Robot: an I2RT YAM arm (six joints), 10 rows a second.
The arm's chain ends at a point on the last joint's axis. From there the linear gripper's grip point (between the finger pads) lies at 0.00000 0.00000 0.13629 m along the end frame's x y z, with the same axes.
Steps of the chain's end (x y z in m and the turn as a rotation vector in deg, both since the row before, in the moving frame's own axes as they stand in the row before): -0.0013 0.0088 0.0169 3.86 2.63 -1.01; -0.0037 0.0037 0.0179 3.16 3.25 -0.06; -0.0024 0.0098 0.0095 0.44 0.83 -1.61; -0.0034 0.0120 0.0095 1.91 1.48 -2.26; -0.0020 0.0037 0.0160 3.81 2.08 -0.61; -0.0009 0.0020 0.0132 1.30 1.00 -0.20; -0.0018 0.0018 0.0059 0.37 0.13 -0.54; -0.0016 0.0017 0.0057 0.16 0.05 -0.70; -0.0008 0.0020 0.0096 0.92 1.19 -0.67; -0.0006 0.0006 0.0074 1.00 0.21 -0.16; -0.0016 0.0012 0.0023 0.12 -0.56 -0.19
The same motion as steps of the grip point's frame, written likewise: 0.0049 -0.0004 0.0164 3.86 2.63 -1.01; 0.0040 -0.0038 0.0175 3.16 3.25 -0.06; -0.0004 0.0087 0.0095 0.44 0.83 -1.61; 0.0000 0.0074 0.0094 1.91 1.48 -2.26; 0.0029 -0.0054 0.0156 3.81 2.08 -0.61; 0.0015 -0.0011 0.0131 1.30 1.00 -0.20; -0.0015 0.0009 0.0059 0.37 0.13 -0.54; -0.0015 0.0013 0.0057 0.16 0.05 -0.70; 0.0020 -0.0002 0.0096 0.92 1.19 -0.67; -0.0001 -0.0018 0.0074 1.00 0.21 -0.16; -0.0029 0.0009 0.0023 0.12 -0.56 -0.19
